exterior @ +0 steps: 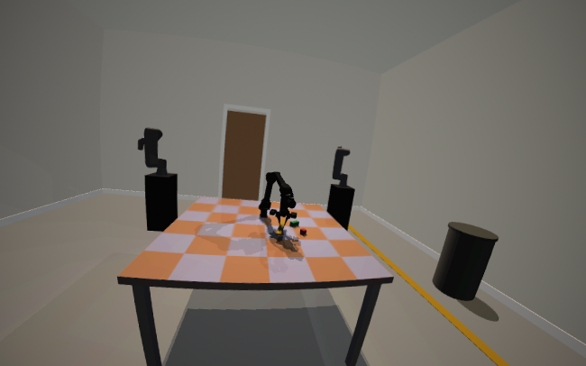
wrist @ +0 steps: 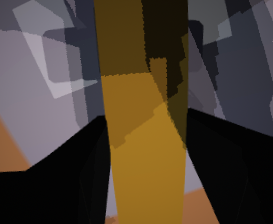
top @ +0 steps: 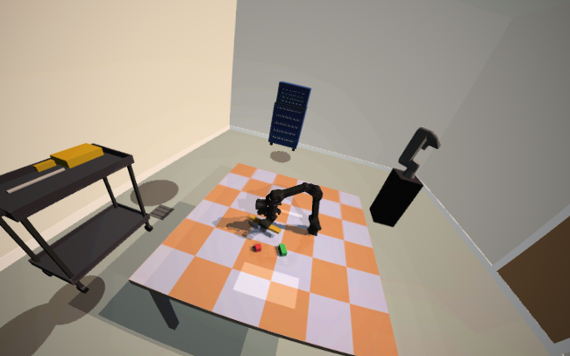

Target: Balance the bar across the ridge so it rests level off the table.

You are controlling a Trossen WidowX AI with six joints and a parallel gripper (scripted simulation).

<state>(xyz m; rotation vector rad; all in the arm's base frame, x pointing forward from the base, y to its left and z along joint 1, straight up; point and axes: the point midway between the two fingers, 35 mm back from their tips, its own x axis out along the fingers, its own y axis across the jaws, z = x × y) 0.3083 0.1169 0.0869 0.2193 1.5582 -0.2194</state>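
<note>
The yellow-and-dark striped bar is 3 cm ahead of my gripper tip and 1 cm to the right of it. From my gripper tip the other things lie so: red cube: 15 cm to the left, 4 cm below, 2 cm ahead; then green cube: 13 cm behind, 12 cm to the left, 4 cm below.
</note>
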